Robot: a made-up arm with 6 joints. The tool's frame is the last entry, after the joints. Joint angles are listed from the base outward. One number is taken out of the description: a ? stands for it. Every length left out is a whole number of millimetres.
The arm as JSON. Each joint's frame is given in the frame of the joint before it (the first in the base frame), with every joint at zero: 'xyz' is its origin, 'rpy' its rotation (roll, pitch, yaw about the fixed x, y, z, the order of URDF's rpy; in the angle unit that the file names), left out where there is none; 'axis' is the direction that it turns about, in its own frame. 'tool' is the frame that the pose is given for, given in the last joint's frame.
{
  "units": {
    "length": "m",
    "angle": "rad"
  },
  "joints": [
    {
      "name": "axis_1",
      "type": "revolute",
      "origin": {
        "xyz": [
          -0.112,
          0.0,
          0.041
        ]
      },
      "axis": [
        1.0,
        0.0,
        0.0
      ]
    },
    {
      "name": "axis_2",
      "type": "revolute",
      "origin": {
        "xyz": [
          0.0,
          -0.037,
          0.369
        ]
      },
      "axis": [
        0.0,
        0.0,
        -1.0
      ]
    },
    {
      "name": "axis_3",
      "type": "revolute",
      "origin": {
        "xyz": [
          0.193,
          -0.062,
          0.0
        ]
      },
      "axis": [
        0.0,
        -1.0,
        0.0
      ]
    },
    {
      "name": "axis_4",
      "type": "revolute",
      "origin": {
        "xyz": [
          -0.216,
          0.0,
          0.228
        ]
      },
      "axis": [
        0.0,
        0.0,
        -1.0
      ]
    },
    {
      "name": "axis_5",
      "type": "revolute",
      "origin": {
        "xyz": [
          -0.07,
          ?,
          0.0
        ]
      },
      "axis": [
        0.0,
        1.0,
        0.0
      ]
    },
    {
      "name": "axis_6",
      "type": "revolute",
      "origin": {
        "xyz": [
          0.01,
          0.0,
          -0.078
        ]
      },
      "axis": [
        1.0,
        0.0,
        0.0
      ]
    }
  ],
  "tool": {
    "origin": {
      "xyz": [
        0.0,
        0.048,
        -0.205
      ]
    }
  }
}
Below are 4 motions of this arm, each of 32 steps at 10 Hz.
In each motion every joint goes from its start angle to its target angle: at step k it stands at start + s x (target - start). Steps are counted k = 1, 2, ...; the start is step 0. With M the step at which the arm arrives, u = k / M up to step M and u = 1 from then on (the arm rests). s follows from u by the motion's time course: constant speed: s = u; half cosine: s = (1 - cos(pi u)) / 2; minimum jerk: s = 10 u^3 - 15 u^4 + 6 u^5.
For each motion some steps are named. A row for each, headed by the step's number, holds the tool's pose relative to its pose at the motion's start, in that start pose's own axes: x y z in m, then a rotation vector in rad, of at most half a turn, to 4 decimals.
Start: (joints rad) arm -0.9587 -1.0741 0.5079 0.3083 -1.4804 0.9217
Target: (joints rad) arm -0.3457 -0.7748 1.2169 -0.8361 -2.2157 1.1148
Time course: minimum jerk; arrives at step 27
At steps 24, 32:
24: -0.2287 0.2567 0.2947 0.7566 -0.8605 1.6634
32: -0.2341 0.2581 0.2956 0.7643 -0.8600 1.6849

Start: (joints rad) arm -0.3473 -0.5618 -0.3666 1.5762 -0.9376 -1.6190
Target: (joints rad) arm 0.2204 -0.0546 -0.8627 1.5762 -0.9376 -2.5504
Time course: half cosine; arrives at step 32
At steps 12, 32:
12: 0.0692 -0.0049 -0.0243 -0.3891 -0.0536 0.2016
32: 0.2895 0.1873 0.0735 -1.1346 -0.5570 0.5730

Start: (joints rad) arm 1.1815 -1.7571 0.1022 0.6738 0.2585 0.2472
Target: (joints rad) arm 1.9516 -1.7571 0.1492 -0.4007 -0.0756 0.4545
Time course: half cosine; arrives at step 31
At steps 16, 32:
16: 0.0190 -0.0780 -0.0405 0.0989 -0.3972 0.7274
32: -0.0039 -0.0910 -0.0727 0.0328 -0.7252 1.3853

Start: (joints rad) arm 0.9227 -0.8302 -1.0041 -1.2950 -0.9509 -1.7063
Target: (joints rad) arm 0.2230 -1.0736 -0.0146 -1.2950 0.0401 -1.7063
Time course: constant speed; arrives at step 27
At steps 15, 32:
15: 0.1442 0.0539 -0.0054 -0.2837 -0.2448 0.7127
32: 0.2344 0.1241 -0.0435 -0.4904 -0.4208 1.2615

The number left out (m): -0.203
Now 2 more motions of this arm.
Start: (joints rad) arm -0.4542 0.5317 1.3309 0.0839 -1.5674 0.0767
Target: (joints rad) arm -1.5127 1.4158 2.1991 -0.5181 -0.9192 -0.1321
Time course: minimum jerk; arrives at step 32
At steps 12, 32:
12: 0.0567 0.1263 0.0109 0.2797 -0.2257 0.3117
32: 0.1610 0.3708 0.1156 0.5943 -1.1045 1.3232

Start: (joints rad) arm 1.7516 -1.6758 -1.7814 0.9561 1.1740 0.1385
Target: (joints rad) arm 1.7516 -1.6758 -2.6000 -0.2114 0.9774 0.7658
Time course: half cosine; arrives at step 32
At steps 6, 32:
6: -0.0207 -0.0078 0.0361 -0.0589 0.0238 -0.0153
32: -0.1086 0.1513 0.4421 -0.4985 0.6449 -0.0552

